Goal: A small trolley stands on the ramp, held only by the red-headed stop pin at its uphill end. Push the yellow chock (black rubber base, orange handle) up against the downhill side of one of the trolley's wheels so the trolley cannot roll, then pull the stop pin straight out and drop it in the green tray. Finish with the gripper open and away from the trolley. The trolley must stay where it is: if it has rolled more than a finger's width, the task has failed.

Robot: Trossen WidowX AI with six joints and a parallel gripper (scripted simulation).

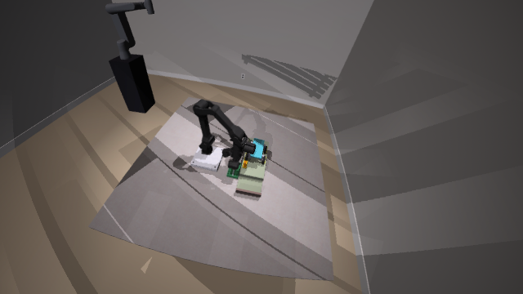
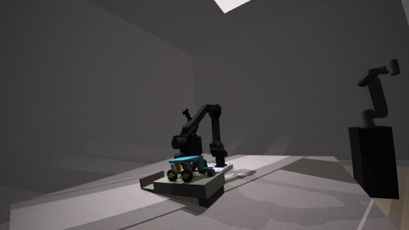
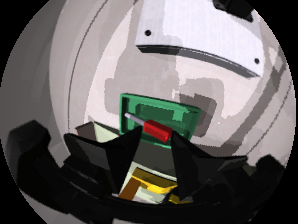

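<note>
Now: the red-headed stop pin 20 mm to the right of my gripper tip and 10 mm below it. Also, from my gripper tip: pale green ramp 120 mm ahead, 90 mm to the left, 10 mm above; then yellow chock 60 mm ahead, 10 mm to the left, 50 mm above; then trolley 120 mm ahead, 90 mm to the left, 80 mm above.
</note>
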